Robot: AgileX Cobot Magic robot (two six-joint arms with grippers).
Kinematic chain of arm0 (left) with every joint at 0, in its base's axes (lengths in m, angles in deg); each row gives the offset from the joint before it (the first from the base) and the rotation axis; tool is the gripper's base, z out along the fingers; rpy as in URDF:
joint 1: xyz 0 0 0.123 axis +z
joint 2: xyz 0 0 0 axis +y
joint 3: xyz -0.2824 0 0.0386 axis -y
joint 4: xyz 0.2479 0 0.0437 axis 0.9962 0 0.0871
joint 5: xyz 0 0 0 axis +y
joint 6: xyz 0.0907 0 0.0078 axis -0.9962 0 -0.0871
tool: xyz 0 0 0 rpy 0 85 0
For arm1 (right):
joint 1: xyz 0 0 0.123 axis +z
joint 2: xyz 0 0 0 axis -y
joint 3: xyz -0.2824 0 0.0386 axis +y
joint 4: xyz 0.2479 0 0.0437 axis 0.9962 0 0.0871
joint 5: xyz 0 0 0 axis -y
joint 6: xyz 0.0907 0 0.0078 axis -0.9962 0 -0.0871
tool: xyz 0 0 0 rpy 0 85 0
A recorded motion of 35 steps. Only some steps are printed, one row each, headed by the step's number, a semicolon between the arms.
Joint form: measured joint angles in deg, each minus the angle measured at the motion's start. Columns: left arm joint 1, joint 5, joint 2, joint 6, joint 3, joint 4; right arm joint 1, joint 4, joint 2, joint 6, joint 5, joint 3.
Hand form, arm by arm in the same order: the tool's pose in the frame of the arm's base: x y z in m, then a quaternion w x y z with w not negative. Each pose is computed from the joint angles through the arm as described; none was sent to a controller.
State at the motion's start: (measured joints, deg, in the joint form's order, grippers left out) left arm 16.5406 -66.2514 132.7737 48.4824 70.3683 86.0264; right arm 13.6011 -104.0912 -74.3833 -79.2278 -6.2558 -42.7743
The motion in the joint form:
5: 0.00 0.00 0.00 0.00 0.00 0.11; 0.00 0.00 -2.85 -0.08 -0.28 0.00
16: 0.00 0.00 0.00 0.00 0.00 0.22; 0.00 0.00 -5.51 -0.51 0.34 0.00
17: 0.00 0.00 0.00 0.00 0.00 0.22; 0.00 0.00 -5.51 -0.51 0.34 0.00
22: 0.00 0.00 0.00 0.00 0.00 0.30; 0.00 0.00 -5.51 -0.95 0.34 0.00
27: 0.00 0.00 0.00 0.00 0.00 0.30; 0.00 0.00 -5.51 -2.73 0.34 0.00
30: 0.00 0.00 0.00 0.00 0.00 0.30; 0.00 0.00 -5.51 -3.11 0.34 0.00
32: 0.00 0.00 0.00 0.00 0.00 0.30; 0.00 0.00 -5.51 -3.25 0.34 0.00
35: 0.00 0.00 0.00 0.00 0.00 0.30; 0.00 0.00 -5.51 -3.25 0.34 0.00
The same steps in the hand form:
5: 0.4054 0.0337 0.0767 0.47906 0.29577 0.75202 -0.34276; 0.2788 0.0570 0.2605 0.50815 -0.25484 0.81688 -0.09772
16: 0.4053 0.0337 0.0766 0.47853 0.29656 0.75202 -0.34282; 0.2844 0.0593 0.2469 0.48797 -0.25933 0.82858 -0.08991
17: 0.4053 0.0337 0.0766 0.47853 0.29656 0.75202 -0.34282; 0.2844 0.0593 0.2469 0.48797 -0.25933 0.82858 -0.08991
22: 0.4052 0.0336 0.0765 0.47814 0.29714 0.75203 -0.34286; 0.2844 0.0593 0.2469 0.48831 -0.25615 0.82957 -0.08803
27: 0.4052 0.0336 0.0765 0.47814 0.29714 0.75203 -0.34286; 0.2844 0.0593 0.2469 0.48962 -0.24323 0.83345 -0.08044
30: 0.4052 0.0336 0.0765 0.47814 0.29714 0.75203 -0.34286; 0.2844 0.0593 0.2469 0.48989 -0.24047 0.83425 -0.07881
32: 0.4052 0.0336 0.0765 0.47814 0.29714 0.75203 -0.34286; 0.2844 0.0593 0.2469 0.48998 -0.23945 0.83454 -0.07821
35: 0.4052 0.0336 0.0765 0.47814 0.29714 0.75203 -0.34286; 0.2844 0.0593 0.2469 0.48998 -0.23945 0.83454 -0.07821

